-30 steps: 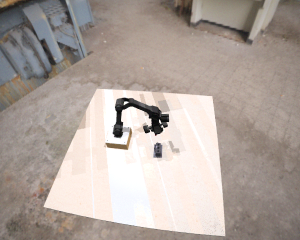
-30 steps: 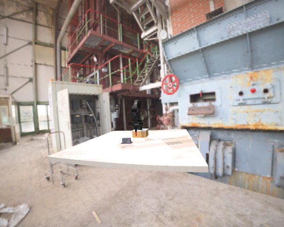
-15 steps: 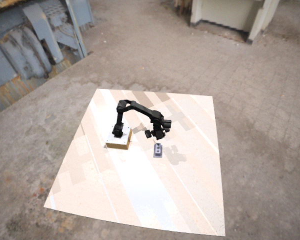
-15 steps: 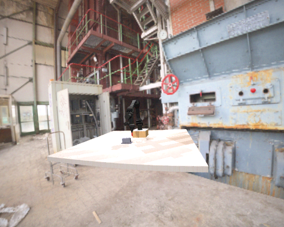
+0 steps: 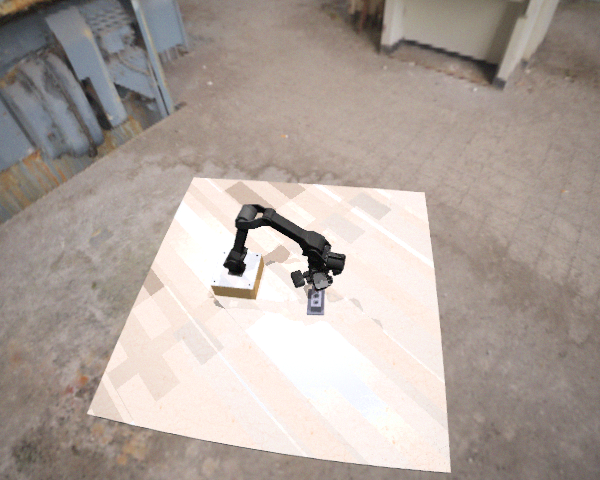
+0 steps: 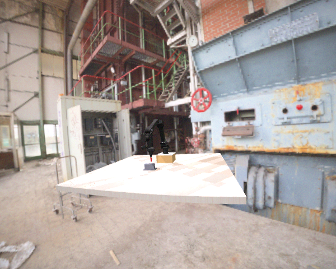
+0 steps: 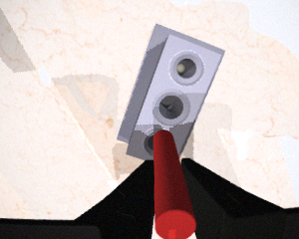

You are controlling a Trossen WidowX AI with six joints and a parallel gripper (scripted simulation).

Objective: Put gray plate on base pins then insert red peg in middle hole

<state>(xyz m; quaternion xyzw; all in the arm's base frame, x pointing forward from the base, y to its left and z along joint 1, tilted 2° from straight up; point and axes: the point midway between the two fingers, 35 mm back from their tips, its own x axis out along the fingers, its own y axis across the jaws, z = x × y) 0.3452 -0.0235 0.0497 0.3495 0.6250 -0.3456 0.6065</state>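
The gray plate is 2 cm to the right of my gripper tip and 7 cm below it. Round my gripper tip: red peg: right at my gripper tip; then gray base: 2 cm to the right, 11 cm below.
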